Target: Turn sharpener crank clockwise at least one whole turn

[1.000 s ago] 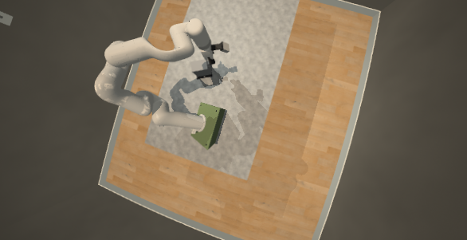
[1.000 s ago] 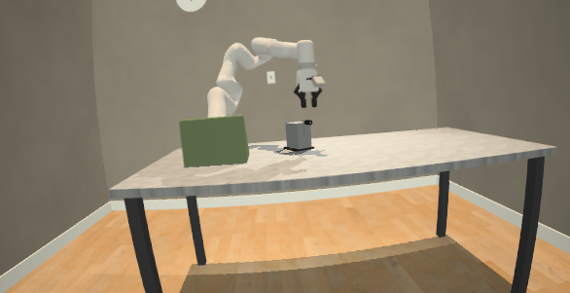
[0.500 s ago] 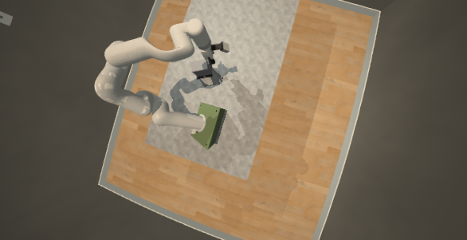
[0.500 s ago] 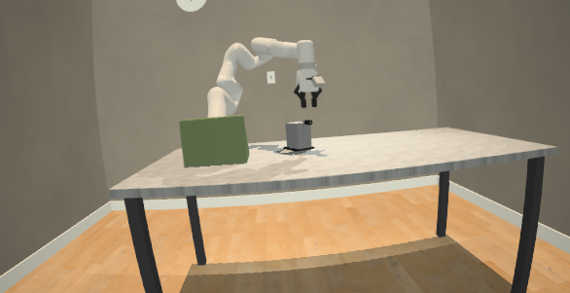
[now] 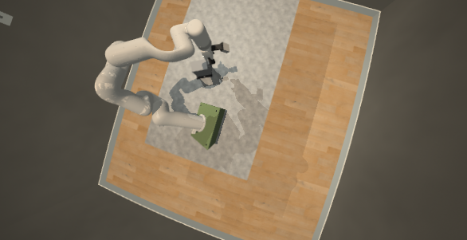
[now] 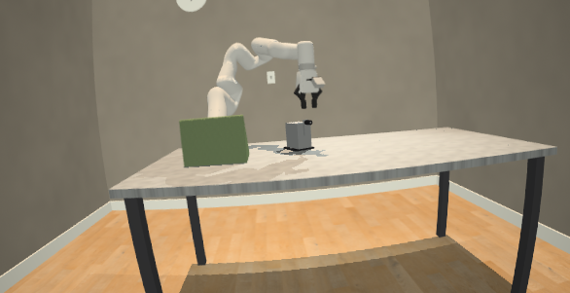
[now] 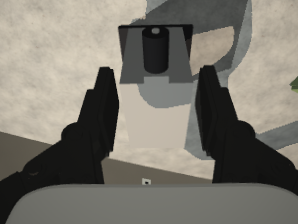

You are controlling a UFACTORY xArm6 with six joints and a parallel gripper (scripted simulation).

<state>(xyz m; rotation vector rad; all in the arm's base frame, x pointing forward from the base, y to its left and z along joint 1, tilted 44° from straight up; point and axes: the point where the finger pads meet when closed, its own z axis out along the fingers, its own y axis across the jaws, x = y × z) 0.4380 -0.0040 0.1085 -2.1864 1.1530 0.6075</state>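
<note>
Right now my hand is 10 mm past the black crank knob, 10 mm to the right of it and 80 mm above it.
</note>
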